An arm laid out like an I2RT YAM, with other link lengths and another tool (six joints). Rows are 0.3 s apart.
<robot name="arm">
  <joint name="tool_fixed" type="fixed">
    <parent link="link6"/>
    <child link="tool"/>
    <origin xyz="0.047 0.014 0.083" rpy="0 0.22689 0.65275"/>
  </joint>
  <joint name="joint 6" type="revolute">
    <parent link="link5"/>
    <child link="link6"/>
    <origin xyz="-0.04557 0 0.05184" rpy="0 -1.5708 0"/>
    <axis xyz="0 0 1"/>
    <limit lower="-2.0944" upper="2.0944"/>
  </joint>
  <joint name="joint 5" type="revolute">
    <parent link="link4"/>
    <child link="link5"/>
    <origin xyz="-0.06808 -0.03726 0.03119" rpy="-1.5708 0 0"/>
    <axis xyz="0 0 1"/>
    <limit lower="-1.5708" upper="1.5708"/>
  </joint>
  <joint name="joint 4" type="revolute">
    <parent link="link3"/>
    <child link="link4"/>
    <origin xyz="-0.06 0.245 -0.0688" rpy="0 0 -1.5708"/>
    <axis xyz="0 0 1"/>
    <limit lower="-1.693" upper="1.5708"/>
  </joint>
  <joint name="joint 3" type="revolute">
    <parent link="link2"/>
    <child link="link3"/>
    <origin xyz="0 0.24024 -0.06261" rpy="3.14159 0 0"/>
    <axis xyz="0 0 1"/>
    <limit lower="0" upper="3.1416"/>
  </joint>
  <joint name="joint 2" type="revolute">
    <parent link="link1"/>
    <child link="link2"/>
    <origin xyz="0.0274 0.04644 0.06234" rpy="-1.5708 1.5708 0"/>
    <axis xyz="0 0 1"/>
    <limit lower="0" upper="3.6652"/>
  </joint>
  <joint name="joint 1" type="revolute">
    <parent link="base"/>
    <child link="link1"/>
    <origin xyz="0 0 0.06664" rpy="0 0 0"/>
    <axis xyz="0 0 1"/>
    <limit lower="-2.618" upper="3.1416"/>
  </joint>
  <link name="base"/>
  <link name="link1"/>
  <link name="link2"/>
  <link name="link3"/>
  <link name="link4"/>
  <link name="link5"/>
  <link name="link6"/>
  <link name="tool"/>
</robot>
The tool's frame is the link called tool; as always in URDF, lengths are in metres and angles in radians.
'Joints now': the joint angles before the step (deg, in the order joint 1, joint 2, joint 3, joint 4, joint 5, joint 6). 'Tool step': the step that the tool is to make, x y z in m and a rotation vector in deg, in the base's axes. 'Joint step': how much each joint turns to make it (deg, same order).
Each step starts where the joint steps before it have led.
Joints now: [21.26, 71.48, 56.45, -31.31, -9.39, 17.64]
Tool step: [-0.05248, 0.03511, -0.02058, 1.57, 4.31, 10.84]
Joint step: [9.37, -2.04, -5.70, 0.69, -3.43, 1.14]
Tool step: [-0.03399, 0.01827, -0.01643, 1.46, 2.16, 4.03]
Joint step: [6.67, -1.94, -5.37, 3.26, -0.12, 3.67]
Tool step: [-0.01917, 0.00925, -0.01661, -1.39, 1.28, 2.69]
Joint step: [4.64, 0.99, -2.58, 1.99, 1.44, 1.37]
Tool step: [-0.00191, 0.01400, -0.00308, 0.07, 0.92, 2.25]
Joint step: [2.14, 3.80, 1.86, 1.38, -0.60, 0.35]
